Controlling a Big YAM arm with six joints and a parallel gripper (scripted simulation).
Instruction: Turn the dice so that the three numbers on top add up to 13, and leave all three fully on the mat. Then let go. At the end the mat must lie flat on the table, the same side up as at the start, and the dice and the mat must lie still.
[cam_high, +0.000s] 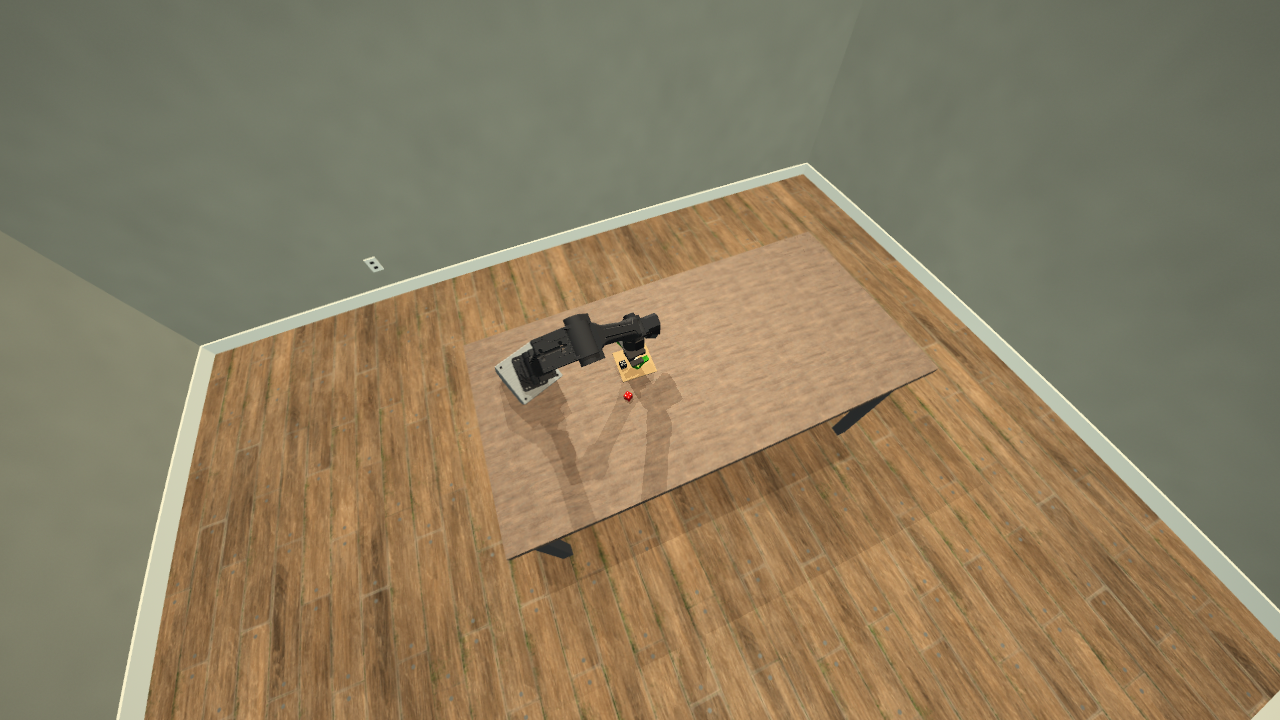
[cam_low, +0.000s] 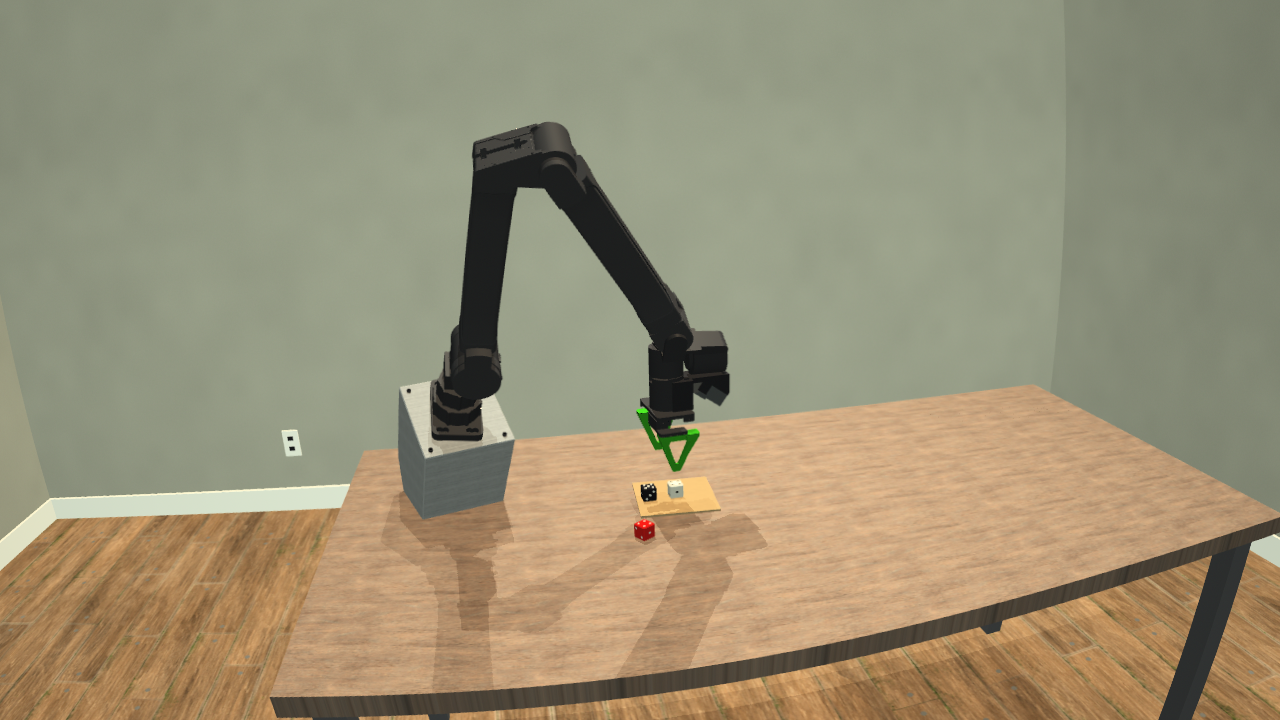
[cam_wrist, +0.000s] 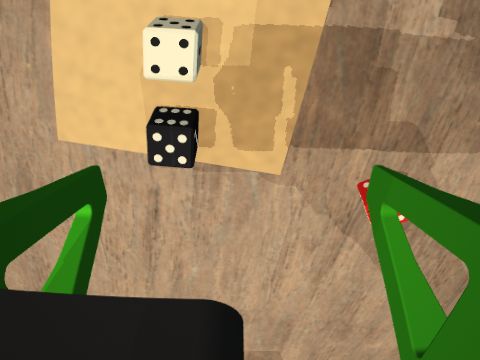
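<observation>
Now: the red die 90 mm to the right of my hand, 90 mm below it and 70 mm behind it. From my hand the other things lie so: tan mat 100 mm below, 30 mm to the left, 20 mm ahead; black die 80 mm below, 40 mm to the left, 20 mm behind; white die 80 mm below, 30 mm to the left, 20 mm ahead.
</observation>
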